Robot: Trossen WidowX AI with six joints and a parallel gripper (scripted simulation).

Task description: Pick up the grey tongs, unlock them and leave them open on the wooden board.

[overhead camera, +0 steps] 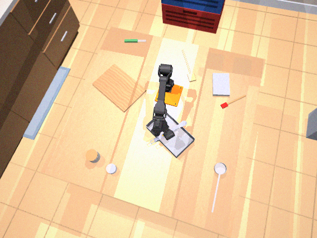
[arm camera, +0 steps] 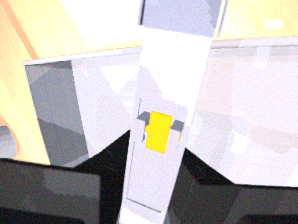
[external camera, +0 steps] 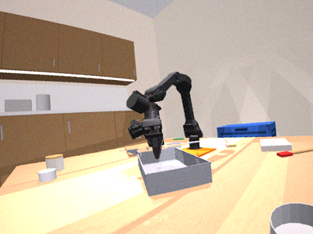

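Right now the roasting tin is 40 mm behind my gripper tip and 30 mm below it. Round my gripper tip: red spatula: 380 mm to the left, 360 mm behind, 60 mm below; lidded jar: 480 mm to the right, 220 mm ahead, 30 mm below; yellow lock piece: 30 mm to the right, 30 mm above, 10 mm ahead.
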